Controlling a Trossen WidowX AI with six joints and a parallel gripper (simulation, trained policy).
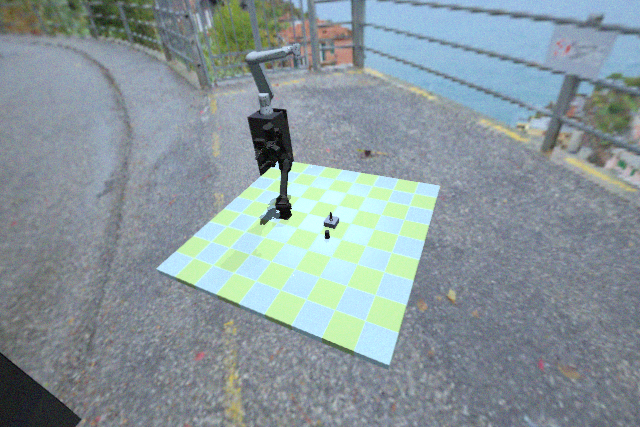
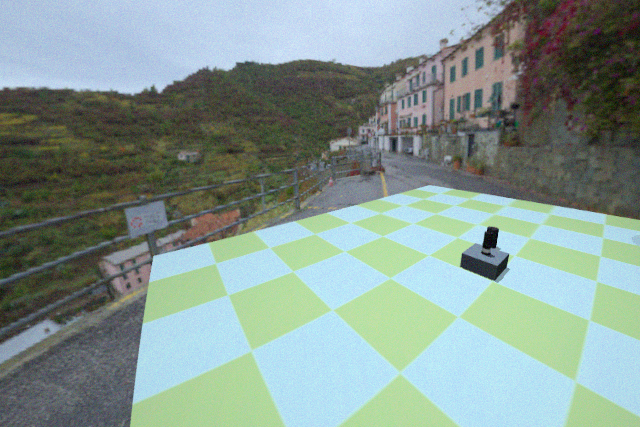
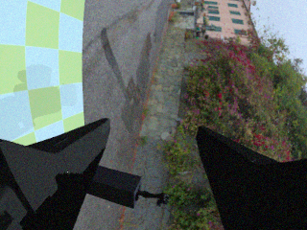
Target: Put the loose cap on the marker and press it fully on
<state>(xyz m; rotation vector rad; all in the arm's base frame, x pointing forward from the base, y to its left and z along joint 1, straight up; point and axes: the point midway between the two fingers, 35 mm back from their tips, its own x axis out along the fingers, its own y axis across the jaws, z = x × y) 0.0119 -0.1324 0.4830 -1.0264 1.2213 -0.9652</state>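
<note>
The dark cap lies 450 mm below my gripper tip, 320 mm ahead of it and 80 mm to the left of it. Round my gripper tip: grey holder block 460 mm below, 290 mm ahead, 200 mm to the left.
</note>
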